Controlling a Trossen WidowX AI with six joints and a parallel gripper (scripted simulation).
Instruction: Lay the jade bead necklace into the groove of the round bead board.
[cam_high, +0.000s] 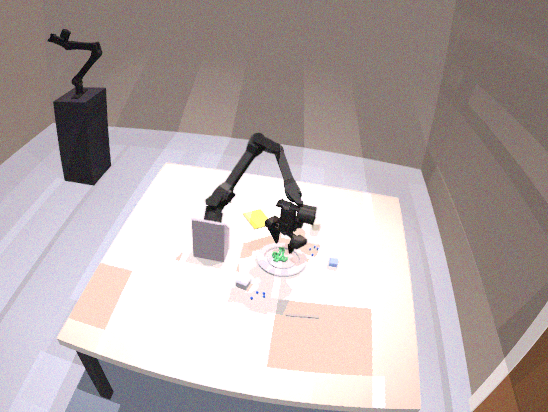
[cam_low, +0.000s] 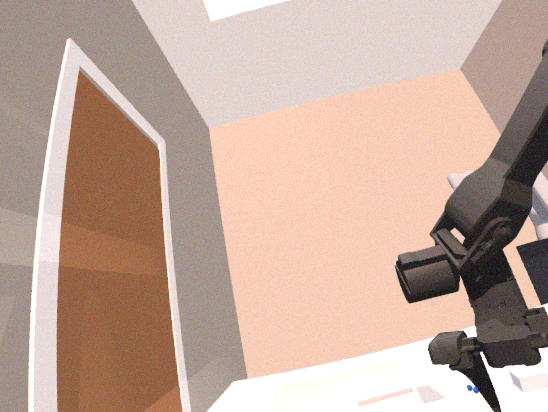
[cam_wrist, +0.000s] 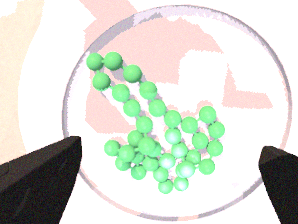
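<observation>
The round white bead board is 10 mm to the right of my gripper tip and 40 mm below it. From my gripper tip the other things lie so: yellow sheet 140 mm behind, 240 mm to the left, 50 mm below; blue block 210 mm ahead, 10 mm to the left, 40 mm below; cream block 120 mm ahead, 230 mm to the left, 40 mm below.
</observation>
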